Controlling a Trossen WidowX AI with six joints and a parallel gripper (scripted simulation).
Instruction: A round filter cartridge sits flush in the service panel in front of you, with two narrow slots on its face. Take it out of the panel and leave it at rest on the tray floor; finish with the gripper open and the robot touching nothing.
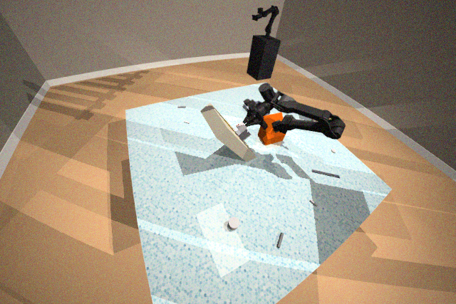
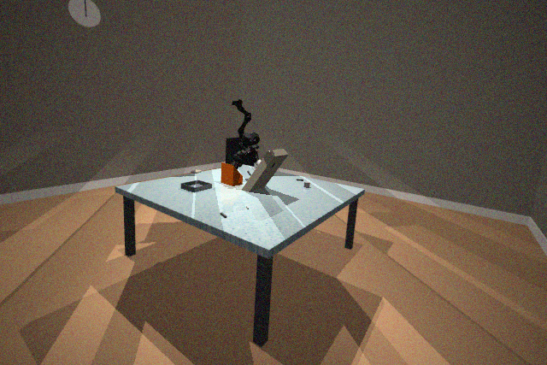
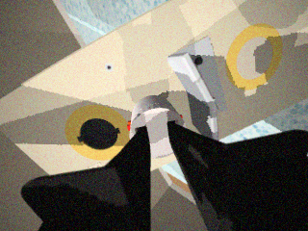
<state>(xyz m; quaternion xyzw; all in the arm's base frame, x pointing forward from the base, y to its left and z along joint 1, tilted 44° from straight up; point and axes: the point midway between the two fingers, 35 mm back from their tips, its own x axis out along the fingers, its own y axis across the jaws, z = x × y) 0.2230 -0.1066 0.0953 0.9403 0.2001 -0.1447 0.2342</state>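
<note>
The round filter cartridge lies 1 cm ahead of my gripper tip and 1 cm below it. Round my gripper tip: tray 34 cm behind, 27 cm to the right, 19 cm below; service panel 5 cm ahead, 5 cm below.
</note>
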